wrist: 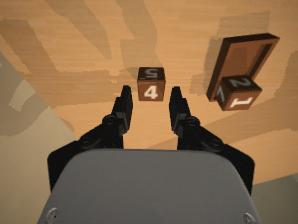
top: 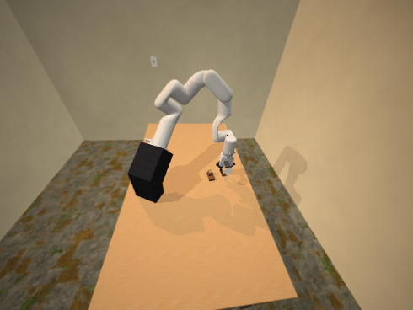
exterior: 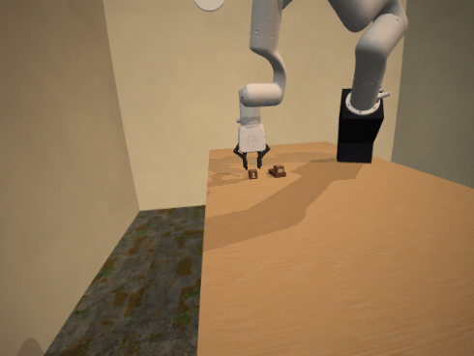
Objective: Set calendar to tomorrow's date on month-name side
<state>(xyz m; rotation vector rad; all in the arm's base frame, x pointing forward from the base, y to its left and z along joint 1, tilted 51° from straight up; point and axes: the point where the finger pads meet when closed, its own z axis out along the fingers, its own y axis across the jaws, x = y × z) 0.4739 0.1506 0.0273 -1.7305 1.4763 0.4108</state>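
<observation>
The brown digit cube is 4 cm below my hand.
</observation>
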